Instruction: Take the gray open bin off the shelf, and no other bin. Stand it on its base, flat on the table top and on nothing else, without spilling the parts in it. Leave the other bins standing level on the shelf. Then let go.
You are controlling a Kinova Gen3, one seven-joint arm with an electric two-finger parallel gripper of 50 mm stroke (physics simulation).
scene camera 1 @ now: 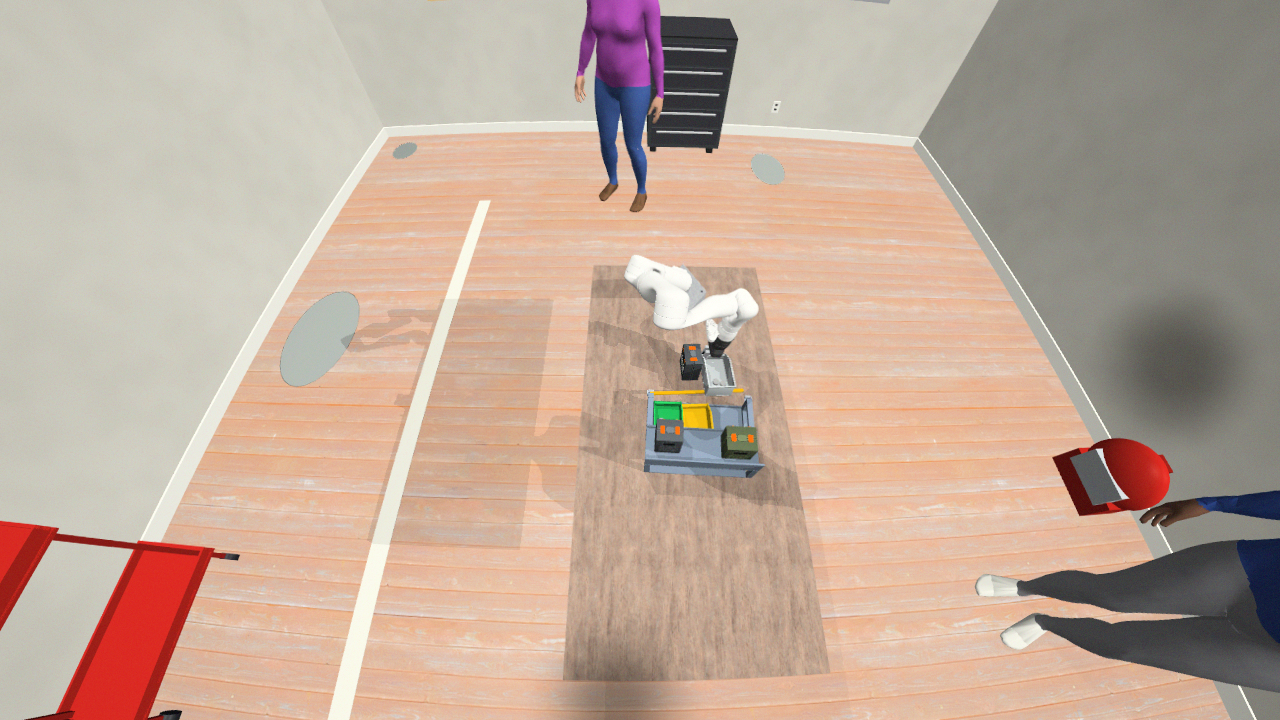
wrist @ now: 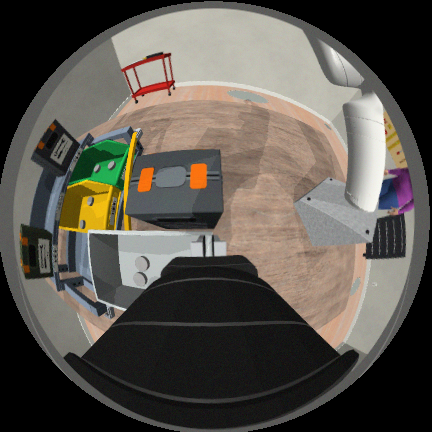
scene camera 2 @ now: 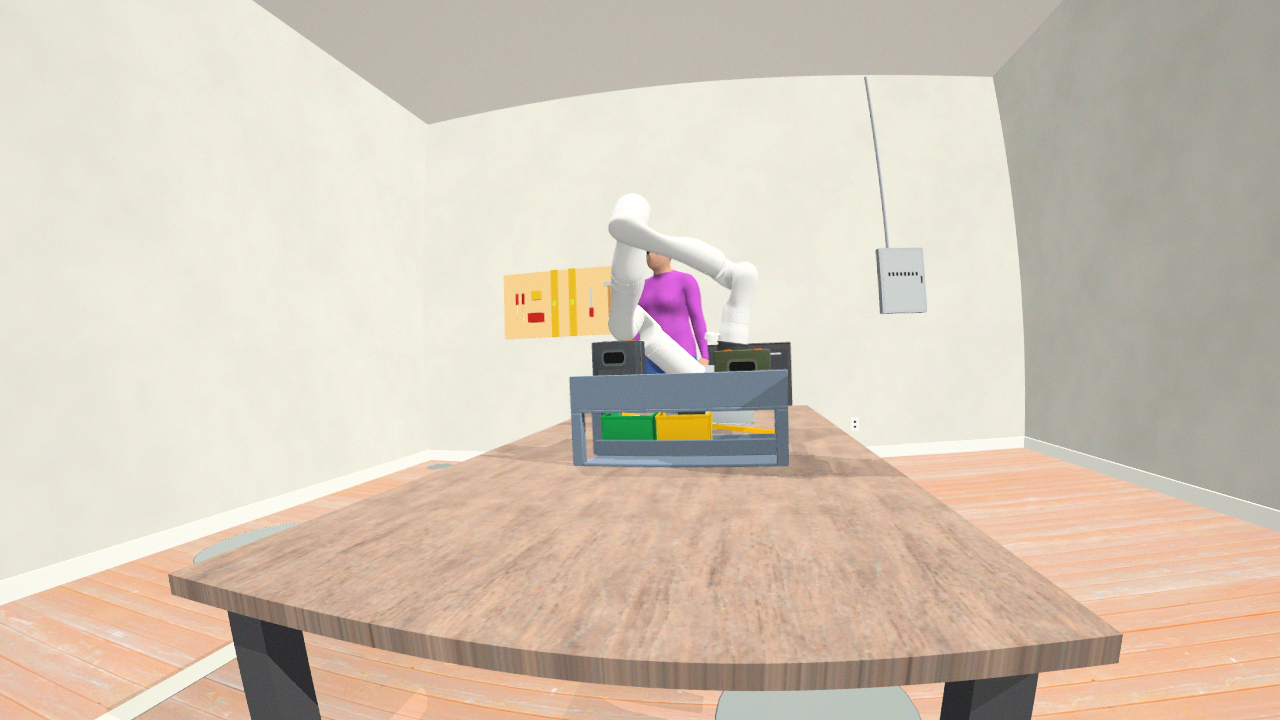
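Where they show: gripper, fingertip midpoint: (wrist: 208,242); arm's base, link origin: (scene camera 1: 682,282) (wrist: 359,199).
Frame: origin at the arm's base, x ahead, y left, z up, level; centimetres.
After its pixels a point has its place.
The gray open bin (scene camera 1: 718,373) {x 40.8, y 6.4, z -8.4 cm} (scene camera 2: 735,417) {x 50.3, y 4.5, z -6.7 cm} (wrist: 107,260) {x 49.8, y 3.4, z -4.8 cm} is in front of the shelf (scene camera 1: 703,469) {x 76.0, y -7.8, z -11.1 cm} (scene camera 2: 680,391) {x 77.8, y -9.3, z 1.5 cm} (wrist: 46,192) {x 76.4, y -12.9, z 0.1 cm}, its far end close to the shelf's front bar. It looks roughly level, and two round parts (wrist: 141,271) {x 45.2, y 5.7, z -8.2 cm} lie inside. My gripper (scene camera 1: 713,354) {x 33.3, y 1.8, z -7.2 cm} (wrist: 208,242) {x 33.3, y 1.8, z -7.2 cm} is shut on the bin's near wall. Its fingers are hidden in scene camera 2. The bin's underside and its height above the table top (scene camera 1: 689,573) {x 107.8, y -19.7, z -11.7 cm} (scene camera 2: 626,537) {x 113.1, y -17.5, z -11.7 cm} (wrist: 280,210) {x 17.5, y -2.0, z -11.7 cm} cannot be seen clearly. The green bin (scene camera 1: 667,411) {x 52.5, y -16.2, z -10.8 cm} (scene camera 2: 628,427) {x 66.5, y -18.7, z -5.8 cm} (wrist: 90,162) {x 65.4, y -22.7, z -8.7 cm} and yellow bin (scene camera 1: 697,416) {x 56.2, y -5.4, z -10.7 cm} (scene camera 2: 684,427) {x 69.1, y -8.2, z -5.9 cm} (wrist: 100,215) {x 57.9, y -6.2, z -10.8 cm} stand side by side on the shelf.
A dark toolbox (scene camera 1: 691,360) {x 38.8, y -5.4, z 1.3 cm} (wrist: 175,195) {x 35.6, y -2.3, z 1.3 cm} stands on the table right beside the gray bin. A yellow bar (scene camera 1: 677,392) {x 47.2, y -11.6, z -6.6 cm} (wrist: 131,185) runs along the shelf front. A dark toolbox (scene camera 1: 668,436) {x 69.3, y -20.8, z 10.5 cm} (scene camera 2: 617,358) {x 71.0, y -20.0, z 7.4 cm} and an olive toolbox (scene camera 1: 739,442) {x 74.0, y 1.2, z 8.0 cm} (scene camera 2: 741,360) {x 76.7, y 1.5, z 6.3 cm} stand on the shelf top.
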